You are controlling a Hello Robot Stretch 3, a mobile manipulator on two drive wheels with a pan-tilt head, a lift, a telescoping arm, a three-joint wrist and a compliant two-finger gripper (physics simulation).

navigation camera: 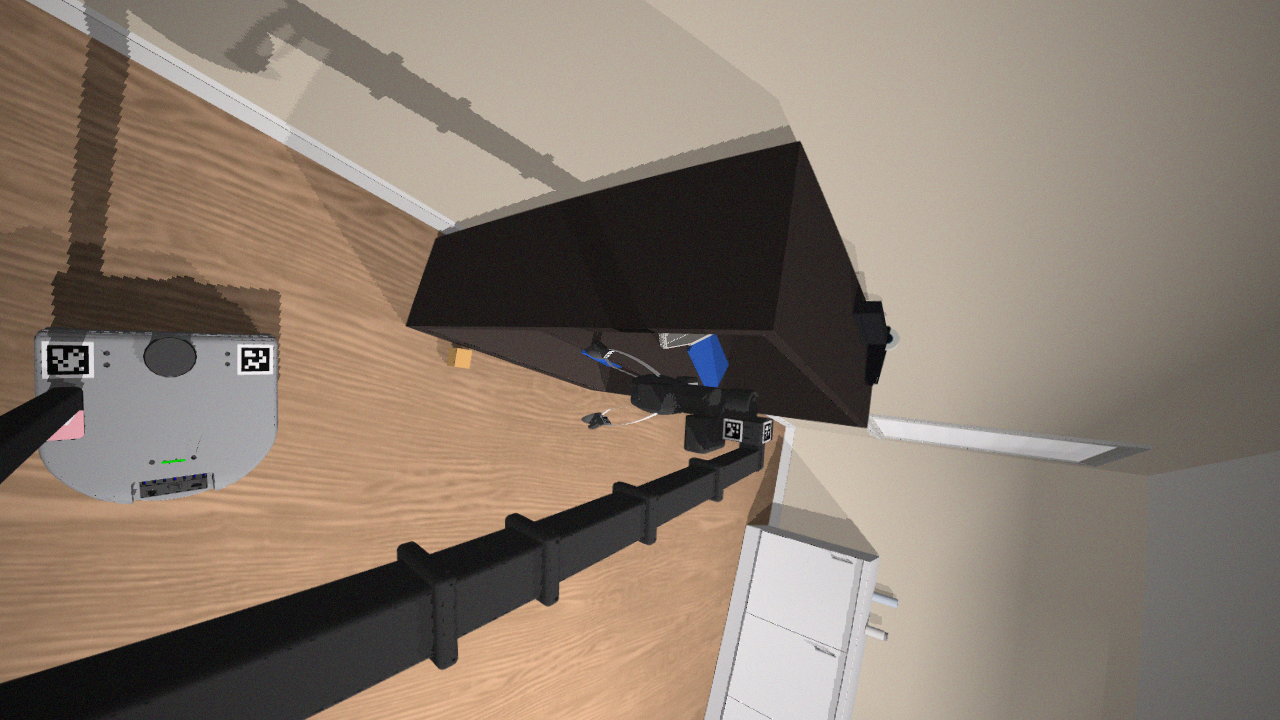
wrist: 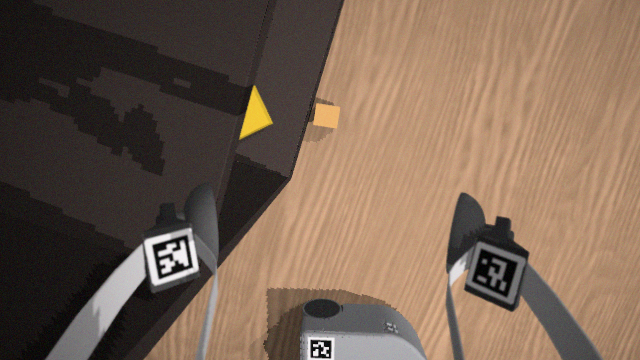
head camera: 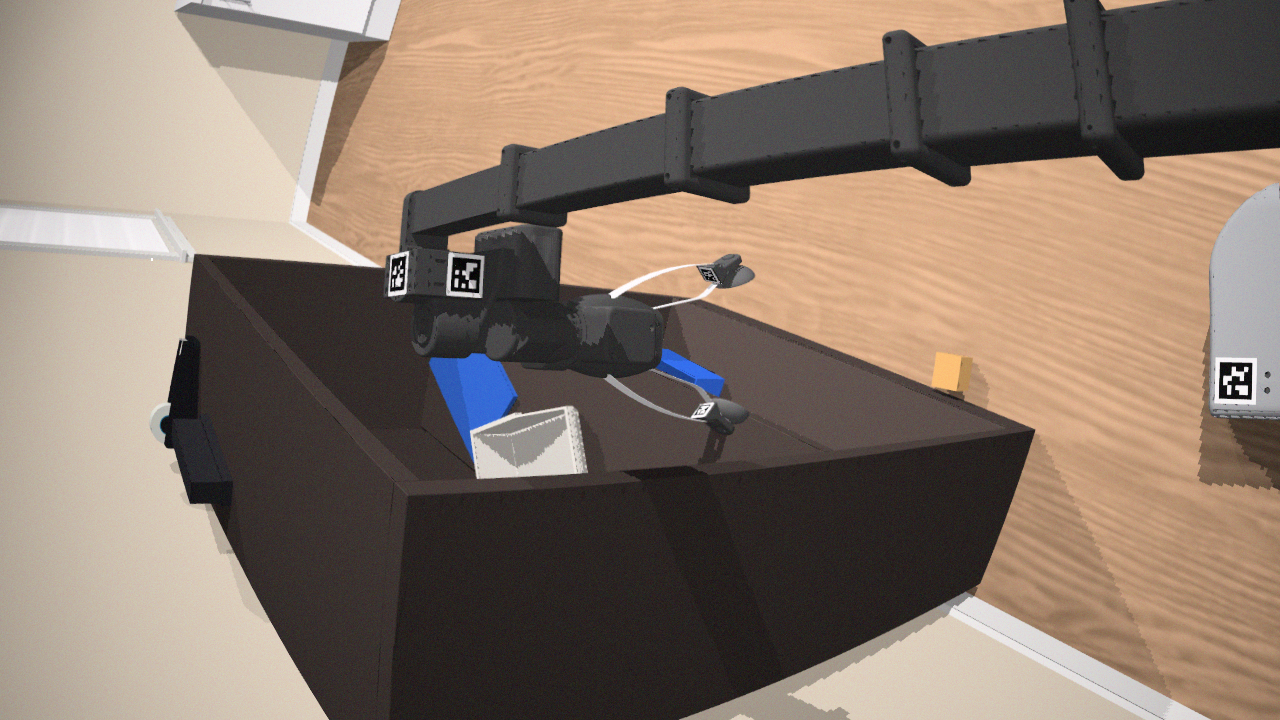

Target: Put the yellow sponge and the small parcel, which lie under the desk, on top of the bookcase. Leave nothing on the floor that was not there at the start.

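Places are measured from the robot's base along level axes (x ahead, y down, z left), in centimetres.
Pixels of known places: gripper, fingertip midpoint: (navigation camera: 587,384) (wrist: 332,215) (head camera: 743,344); robot's base, origin of the base link: (navigation camera: 171,354) (wrist: 322,353).
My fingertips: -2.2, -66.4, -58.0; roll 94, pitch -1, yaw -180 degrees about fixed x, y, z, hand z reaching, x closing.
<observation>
Ahead of a thing's pixels: the offset from my fingertips to its top centre, as dx, dy, dz. "spot": to the spot under its first point.
The dark brown bookcase (head camera: 626,573) (navigation camera: 626,259) (wrist: 280,45) stands at the wall, its top facing left in the head view and right in the navigation view. My gripper (head camera: 726,343) (navigation camera: 596,383) (wrist: 332,215) is open and empty, at the bookcase's open front, one finger on the bookcase side. The desk does not show. A yellow piece @[+21.5, +51.9, -6.6] (wrist: 256,115), partly hidden by a shelf edge, lies low inside the bookcase; I cannot tell if it is the sponge. I cannot identify the parcel; a small orange-tan block @[+1.6, +61.4, -7.4] (head camera: 951,370) (navigation camera: 460,357) (wrist: 326,116) sits on the floor by the bookcase's foot.
Black objects (head camera: 204,461) (navigation camera: 874,344) are on the bookcase top. Blue pieces @[+4.8, +4.4, -57.0] (head camera: 469,394) (navigation camera: 709,360) and a white box-like thing @[spot: +13.4, +4.0, -38.4] (head camera: 535,447) stand inside. A white drawer cabinet (navigation camera: 796,600) stands beyond the arm. My base (head camera: 1253,295) (navigation camera: 170,411) (wrist: 367,320) is on the floor, away from the bookcase.
</observation>
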